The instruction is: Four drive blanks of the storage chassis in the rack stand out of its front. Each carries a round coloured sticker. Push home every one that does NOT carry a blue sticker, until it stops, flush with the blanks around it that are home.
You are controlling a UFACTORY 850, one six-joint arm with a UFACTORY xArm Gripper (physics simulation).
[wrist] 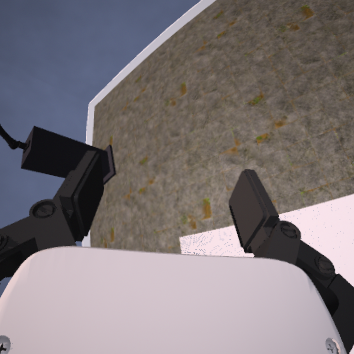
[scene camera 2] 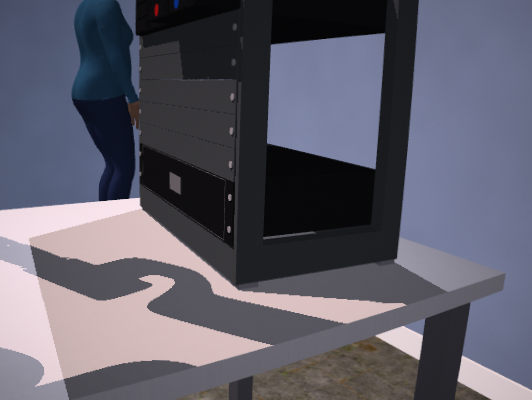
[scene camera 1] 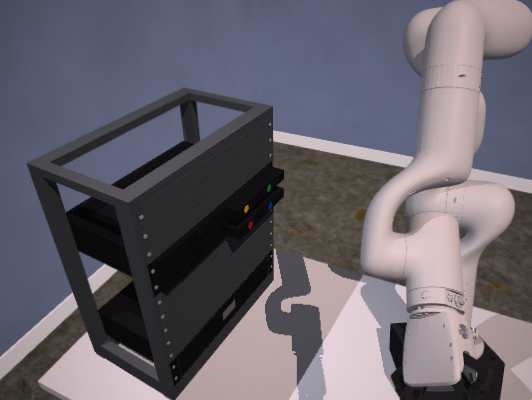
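Note:
The storage chassis sits mid-height in the dark rack. Four blanks stand out at the right part of its front in scene camera 1. The upper pair carries a yellow sticker and, to its right, a green sticker. The lower pair carries a red sticker and, to its right, a blue sticker. My gripper is open and empty, well away from the rack, low at the right in scene camera 1. The rack does not show in the wrist view.
The rack stands on a pale table. A black unit with a grey label fills the rack's bottom. A person in a teal top stands behind the rack's left side. A dark box shows beside the left finger.

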